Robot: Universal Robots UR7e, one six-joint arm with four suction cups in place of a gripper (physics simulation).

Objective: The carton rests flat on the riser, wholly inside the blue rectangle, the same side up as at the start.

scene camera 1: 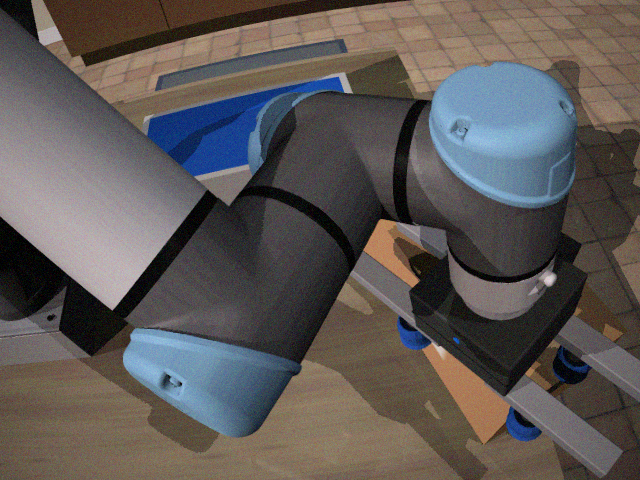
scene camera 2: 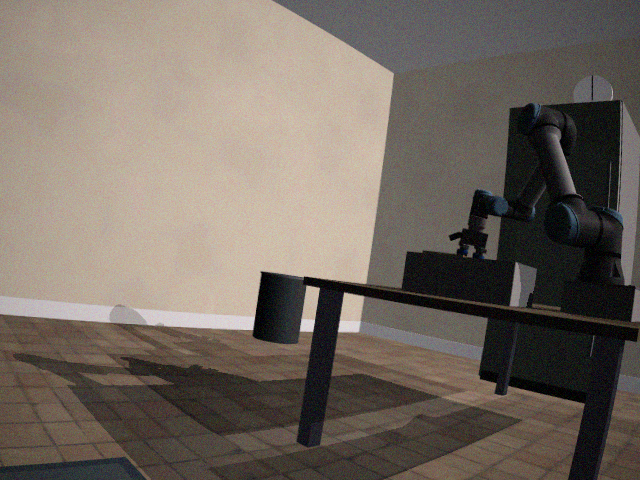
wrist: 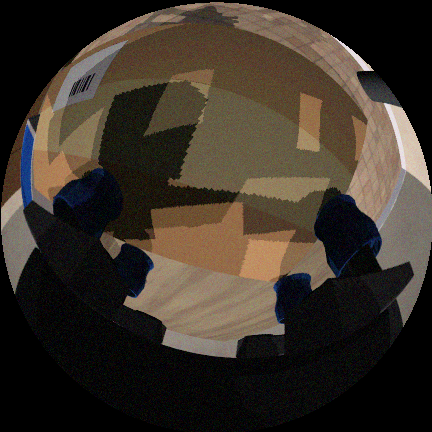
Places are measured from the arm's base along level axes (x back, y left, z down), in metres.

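Pixels of known places: end effector, tool point: [wrist: 217,248]; arm's base, origin of the base link: [scene camera 1: 25,277] [scene camera 2: 600,285].
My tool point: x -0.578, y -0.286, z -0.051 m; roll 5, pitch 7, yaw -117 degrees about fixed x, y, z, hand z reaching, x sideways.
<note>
For each thing: its top centre in the pictures, then the offset to it from my tool point.
- carton, middle of its top: [wrist: 98,119] [scene camera 1: 487,256] [scene camera 2: 450,256] dy +0.102, dx -0.036, dz -0.003 m
- barcode label, middle of its top: [wrist: 79,85] dy +0.149, dx -0.055, dz -0.004 m
The carton [scene camera 1: 475,400] [scene camera 2: 456,278] [wrist: 250,160] is a flat brown box lying on the table, with a barcode label [wrist: 80,84] on its top face. My suction gripper [scene camera 1: 475,343] [scene camera 2: 471,251] [wrist: 217,250] stands straight down over it, and its blue cups rest on the top face. The arm hides most of the carton in scene camera 1.
My arm's big links [scene camera 1: 270,238] fill the middle of scene camera 1. The table [scene camera 2: 413,297] stands on dark legs [scene camera 2: 318,367]. A dark round bin [scene camera 2: 279,307] stands by its far end. A grey mat [scene camera 1: 247,62] lies on the tiled floor.
</note>
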